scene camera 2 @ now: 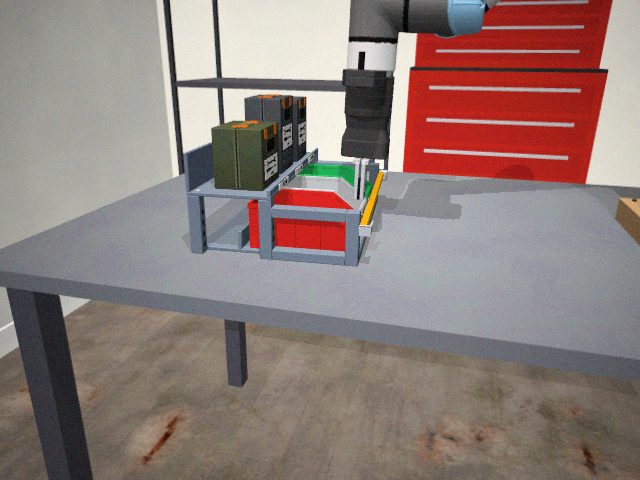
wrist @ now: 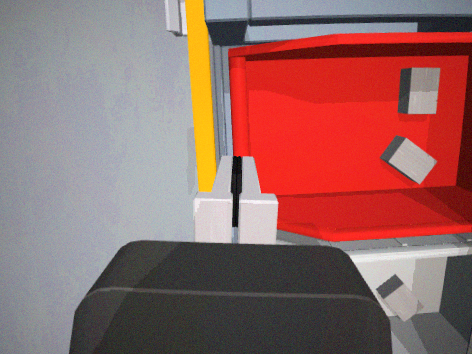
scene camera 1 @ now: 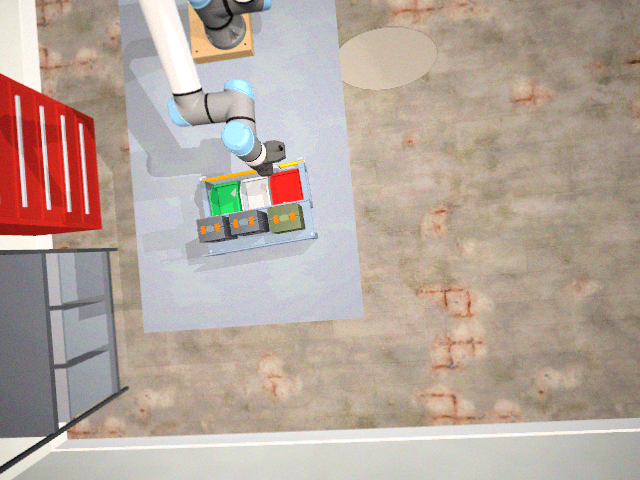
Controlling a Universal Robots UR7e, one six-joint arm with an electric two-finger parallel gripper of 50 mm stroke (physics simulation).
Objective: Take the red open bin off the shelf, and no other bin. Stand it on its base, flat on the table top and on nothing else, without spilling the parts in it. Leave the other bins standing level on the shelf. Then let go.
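Frame: origin at the arm's base, x ahead, y left, z up, level; centimetres.
Seen in the pictures: gripper, fingertip midpoint: (scene camera 2: pixel 359 198) (wrist: pixel 236 177) (scene camera 1: pixel 278 169); arm's base, origin of the base link: (scene camera 1: pixel 226 30).
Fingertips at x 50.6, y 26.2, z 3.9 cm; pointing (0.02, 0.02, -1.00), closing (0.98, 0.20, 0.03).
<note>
Pixels of each thing's top centre, then the offset from my fingertips to it. "spot": a spot on its surface instead. Level surfaces: height alone.
- red open bin, middle of its top: (wrist: pixel 405 142) (scene camera 2: pixel 307 198) (scene camera 1: pixel 285 192) dx +7.7, dy +3.6, dz -0.2 cm
- shelf, surface spot: (wrist: pixel 325 11) spot: dx +2.0, dy +8.3, dz +0.2 cm
- white bin, middle of its top: (wrist: pixel 389 331) (scene camera 2: pixel 319 182) (scene camera 1: pixel 255 198) dx +10.9, dy -7.1, dz -0.2 cm
- green bin, middle of its top: (scene camera 2: pixel 329 170) (scene camera 1: pixel 224 204) dx +14.0, dy -17.9, dz -0.2 cm
- yellow bar, middle of its top: (wrist: pixel 217 324) (scene camera 2: pixel 373 194) (scene camera 1: pixel 251 171) dx +1.2, dy -9.9, dz -1.8 cm
- olive box, middle of its top: (scene camera 2: pixel 246 123) (scene camera 1: pixel 284 217) dx +17.3, dy +6.5, dz +11.6 cm
- grey table, its level: dz -8.3 cm
The red open bin (scene camera 1: pixel 286 187) (scene camera 2: pixel 310 235) (wrist: pixel 350 145) stands in the lower level of the shelf (scene camera 1: pixel 308 180) (scene camera 2: pixel 265 227) (wrist: pixel 325 11), at one end. Loose grey blocks lie in it in the wrist view, one (wrist: pixel 424 91) near the side wall and one (wrist: pixel 410 161) tilted. The white bin (scene camera 1: pixel 255 192) (scene camera 2: pixel 321 182) stands beside it, then the green bin (scene camera 1: pixel 224 198) (scene camera 2: pixel 325 169). My gripper (scene camera 2: pixel 360 197) (wrist: pixel 236 177) is shut and empty, pointing down. In the wrist view its tips appear over the red bin's front lip, near the white bin's side. Any contact is unclear.
A yellow bar (scene camera 1: pixel 227 175) (scene camera 2: pixel 373 198) (wrist: pixel 201 100) runs along the shelf's front, close beside the fingers. An olive box (scene camera 1: pixel 285 225) (scene camera 2: pixel 224 157) and two dark grey boxes stand on the upper level behind the bins. The shelf stands on the grey table (scene camera 1: pixel 248 294) (scene camera 2: pixel 465 268).
</note>
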